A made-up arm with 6 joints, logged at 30 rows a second.
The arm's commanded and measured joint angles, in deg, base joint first. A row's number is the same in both.
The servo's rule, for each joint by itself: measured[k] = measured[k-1] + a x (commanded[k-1-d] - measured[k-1]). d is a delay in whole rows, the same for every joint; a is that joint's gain. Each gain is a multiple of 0.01, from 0.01 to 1. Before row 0 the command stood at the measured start. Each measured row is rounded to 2 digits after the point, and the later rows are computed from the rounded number. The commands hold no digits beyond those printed.
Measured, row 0: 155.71, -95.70, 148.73, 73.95, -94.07, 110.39
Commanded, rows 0 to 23: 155.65, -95.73, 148.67, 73.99, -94.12, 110.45; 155.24, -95.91, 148.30, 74.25, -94.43, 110.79; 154.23, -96.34, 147.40, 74.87, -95.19, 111.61; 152.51, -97.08, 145.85, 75.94, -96.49, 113.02; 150.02, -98.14, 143.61, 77.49, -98.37, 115.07; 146.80, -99.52, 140.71, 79.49, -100.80, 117.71; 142.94, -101.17, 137.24, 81.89, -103.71, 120.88; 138.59, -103.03, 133.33, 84.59, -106.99, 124.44; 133.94, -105.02, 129.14, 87.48, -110.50, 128.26; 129.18, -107.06, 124.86, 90.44, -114.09, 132.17; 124.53, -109.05, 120.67, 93.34, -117.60, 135.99; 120.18, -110.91, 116.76, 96.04, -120.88, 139.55; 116.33, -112.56, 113.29, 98.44, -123.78, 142.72; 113.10, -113.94, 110.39, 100.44, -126.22, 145.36; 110.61, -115.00, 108.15, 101.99, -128.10, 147.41; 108.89, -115.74, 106.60, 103.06, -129.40, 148.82; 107.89, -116.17, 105.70, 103.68, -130.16, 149.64; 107.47, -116.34, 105.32, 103.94, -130.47, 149.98; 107.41, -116.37, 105.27, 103.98, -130.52, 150.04; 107.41, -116.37, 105.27, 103.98, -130.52, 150.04; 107.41, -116.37, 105.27, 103.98, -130.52, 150.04; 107.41, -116.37, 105.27, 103.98, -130.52, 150.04; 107.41, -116.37, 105.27, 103.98, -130.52, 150.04; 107.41, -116.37, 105.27, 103.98, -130.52, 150.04
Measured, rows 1 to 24: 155.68, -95.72, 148.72, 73.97, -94.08, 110.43; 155.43, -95.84, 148.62, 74.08, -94.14, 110.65; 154.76, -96.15, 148.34, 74.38, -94.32, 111.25; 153.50, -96.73, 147.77, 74.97, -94.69, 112.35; 151.55, -97.60, 146.81, 75.93, -95.32, 114.04; 148.89, -98.79, 145.41, 77.28, -96.25, 116.32; 145.56, -100.27, 143.53, 79.03, -97.52, 119.15; 141.66, -101.98, 141.18, 81.14, -99.13, 122.43; 137.34, -103.86, 138.41, 83.55, -101.06, 126.04; 132.77, -105.84, 135.29, 86.17, -103.28, 129.84; 128.16, -107.83, 131.93, 88.89, -105.71, 133.65; 123.69, -109.74, 128.44, 91.61, -108.29, 137.31; 119.57, -111.49, 124.96, 94.21, -110.92, 140.66; 115.95, -113.01, 121.61, 96.58, -113.52, 143.57; 112.96, -114.24, 118.51, 98.64, -116.00, 145.95; 110.68, -115.17, 115.77, 100.32, -118.28, 147.73; 109.12, -115.79, 113.45, 101.60, -120.30, 148.91; 108.20, -116.13, 111.58, 102.49, -122.03, 149.57; 107.76, -116.28, 110.13, 103.06, -123.47, 149.86; 107.56, -116.34, 109.01, 103.41, -124.67, 149.97; 107.48, -116.36, 108.15, 103.63, -125.66, 150.01; 107.44, -116.37, 107.49, 103.76, -126.49, 150.03; 107.42, -116.37, 106.98, 103.84, -127.18, 150.04; 107.41, -116.37, 106.59, 103.89, -127.75, 150.04
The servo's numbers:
d 0
a 0.56 0.62 0.23 0.38 0.17 0.62

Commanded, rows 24 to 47: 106.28, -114.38, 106.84, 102.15, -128.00, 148.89; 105.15, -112.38, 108.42, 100.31, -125.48, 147.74; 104.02, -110.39, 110.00, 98.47, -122.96, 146.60; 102.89, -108.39, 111.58, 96.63, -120.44, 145.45; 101.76, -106.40, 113.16, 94.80, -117.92, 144.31; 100.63, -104.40, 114.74, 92.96, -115.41, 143.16; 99.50, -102.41, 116.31, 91.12, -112.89, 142.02; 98.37, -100.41, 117.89, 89.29, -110.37, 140.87; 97.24, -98.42, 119.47, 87.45, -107.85, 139.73; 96.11, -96.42, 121.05, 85.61, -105.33, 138.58; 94.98, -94.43, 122.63, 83.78, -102.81, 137.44; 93.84, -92.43, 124.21, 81.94, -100.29, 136.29; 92.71, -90.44, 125.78, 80.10, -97.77, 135.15; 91.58, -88.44, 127.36, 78.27, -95.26, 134.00; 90.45, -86.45, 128.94, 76.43, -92.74, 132.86; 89.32, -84.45, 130.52, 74.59, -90.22, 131.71; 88.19, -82.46, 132.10, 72.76, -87.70, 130.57; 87.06, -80.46, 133.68, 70.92, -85.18, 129.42; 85.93, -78.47, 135.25, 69.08, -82.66, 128.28; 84.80, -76.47, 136.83, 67.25, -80.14, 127.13; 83.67, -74.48, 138.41, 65.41, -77.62, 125.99; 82.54, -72.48, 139.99, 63.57, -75.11, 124.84; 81.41, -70.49, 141.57, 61.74, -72.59, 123.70; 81.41, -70.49, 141.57, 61.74, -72.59, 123.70
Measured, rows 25 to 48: 106.78, -115.14, 106.65, 103.23, -127.79, 149.33; 105.87, -113.43, 107.06, 102.12, -127.40, 148.34; 104.83, -111.55, 107.74, 100.73, -126.65, 147.26; 103.74, -109.59, 108.62, 99.17, -125.59, 146.14; 102.63, -107.61, 109.66, 97.51, -124.29, 145.01; 101.51, -105.62, 110.83, 95.78, -122.78, 143.86; 100.38, -103.63, 112.09, 94.01, -121.10, 142.72; 99.25, -101.63, 113.42, 92.22, -119.28, 141.57; 98.12, -99.64, 114.81, 90.41, -117.34, 140.43; 96.99, -97.64, 116.25, 88.59, -115.30, 139.28; 95.86, -95.65, 117.72, 86.76, -113.18, 138.14; 94.73, -93.65, 119.21, 84.93, -110.99, 136.99; 93.60, -91.66, 120.72, 83.09, -108.74, 135.85; 92.47, -89.66, 122.25, 81.26, -106.45, 134.70; 91.34, -87.67, 123.79, 79.42, -104.12, 133.56; 90.21, -85.67, 125.34, 77.58, -101.76, 132.41; 89.08, -83.68, 126.89, 75.75, -99.37, 131.27; 87.95, -81.68, 128.45, 73.91, -96.96, 130.12; 86.82, -79.69, 130.01, 72.07, -94.53, 128.98; 85.69, -77.69, 131.58, 70.24, -92.08, 127.83; 84.56, -75.70, 133.15, 68.40, -89.62, 126.69; 83.43, -73.70, 134.72, 66.56, -87.15, 125.54; 82.30, -71.71, 136.30, 64.73, -84.67, 124.40; 81.80, -70.95, 137.51, 63.59, -82.62, 123.97
